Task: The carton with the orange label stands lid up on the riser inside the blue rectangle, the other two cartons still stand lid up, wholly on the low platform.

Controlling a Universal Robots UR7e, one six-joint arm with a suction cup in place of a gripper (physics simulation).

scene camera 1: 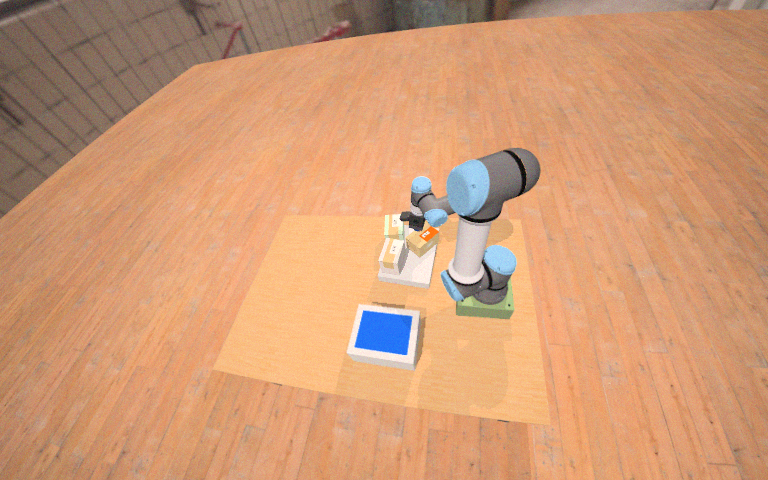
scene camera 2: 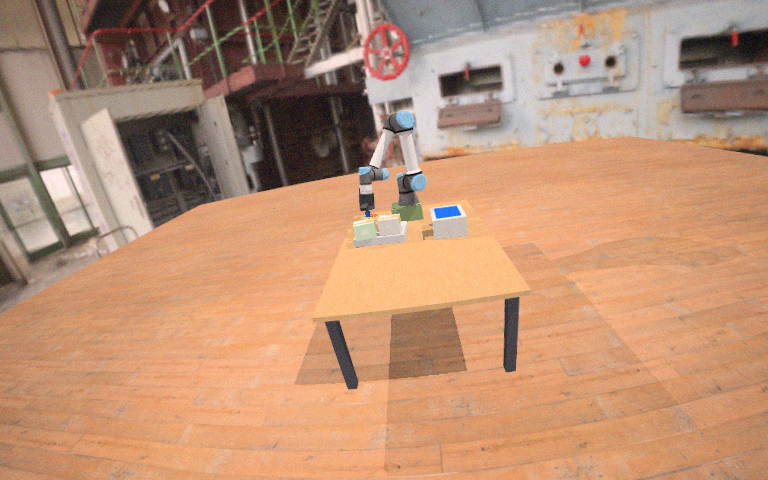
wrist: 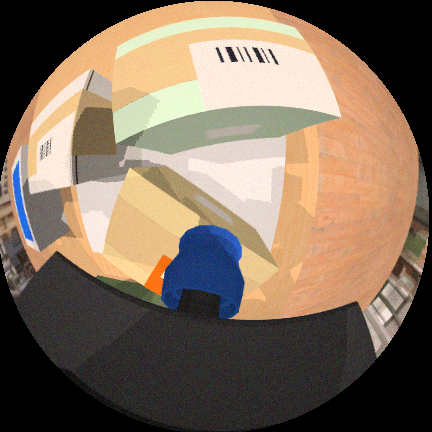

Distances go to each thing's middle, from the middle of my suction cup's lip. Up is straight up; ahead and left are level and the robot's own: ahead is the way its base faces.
Labels:
My suction cup is 70 mm above the carton with orange label (scene camera 1: pixel 419 242), 30 mm past it and 20 mm to the right of it. From my suction cup the other things lie so: riser with blue rectangle (scene camera 1: pixel 384 336): 500 mm to the left, 90 mm below, 10 mm ahead; then low platform (scene camera 1: pixel 416 271): 130 mm below, 70 mm to the left, 30 mm ahead.

